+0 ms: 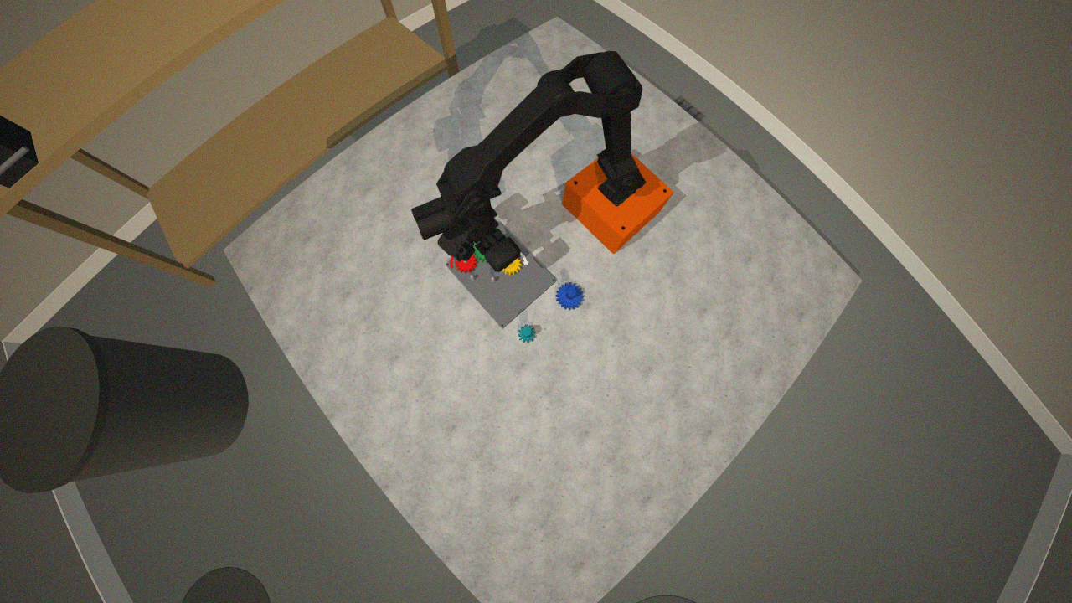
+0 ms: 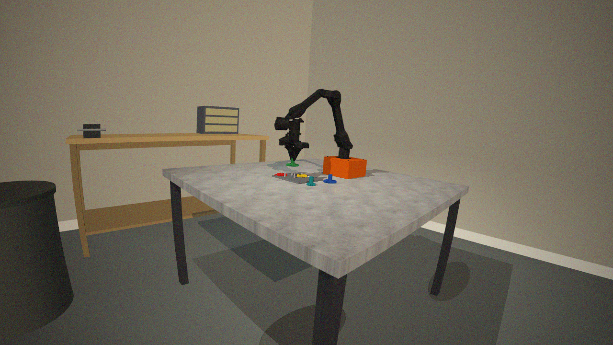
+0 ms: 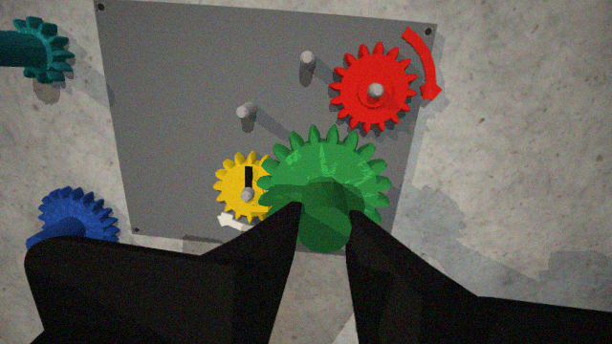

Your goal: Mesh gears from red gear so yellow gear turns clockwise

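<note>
Now: gripper tip 70 mm above the red gear, 50 mm short of it and 30 mm to the left of it. From my gripper tip the other things lie so: teal gear 200 mm to the left, 70 mm below, 50 mm ahead; green gear 10 mm below; yellow gear 70 mm below, 50 mm to the left, 30 mm behind.
</note>
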